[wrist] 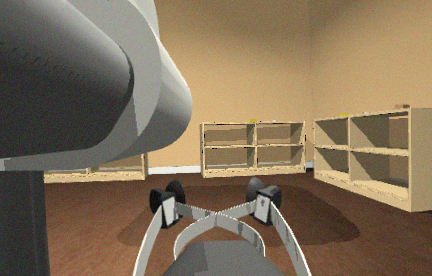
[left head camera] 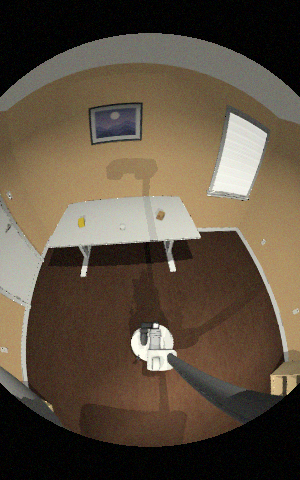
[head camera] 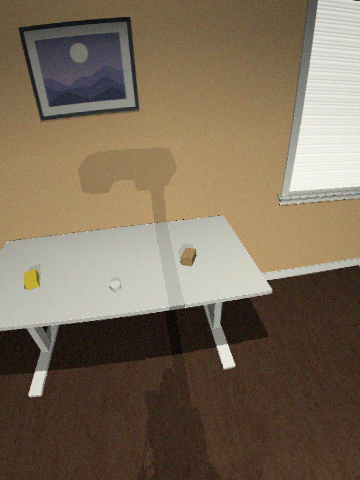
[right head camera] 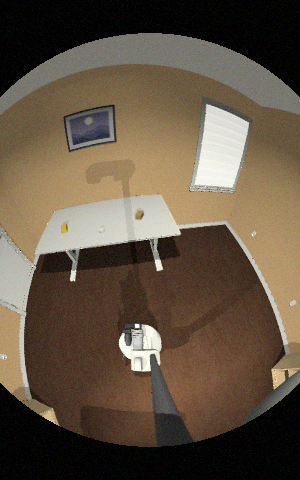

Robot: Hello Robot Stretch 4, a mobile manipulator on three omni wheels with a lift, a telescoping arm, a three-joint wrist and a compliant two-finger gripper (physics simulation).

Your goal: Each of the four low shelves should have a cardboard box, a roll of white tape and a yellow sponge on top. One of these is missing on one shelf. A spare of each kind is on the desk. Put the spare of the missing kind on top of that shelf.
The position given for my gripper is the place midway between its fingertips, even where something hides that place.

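Window (head camera: 315,165), also left head camera (left head camera: 243,142), right head camera (right head camera: 223,134). Framed picture (head camera: 86,67), likewise left head camera (left head camera: 119,121), right head camera (right head camera: 92,126). White desk (head camera: 75,270), again left head camera (left head camera: 102,217), right head camera (right head camera: 117,216). My gripper (wrist: 215,193).
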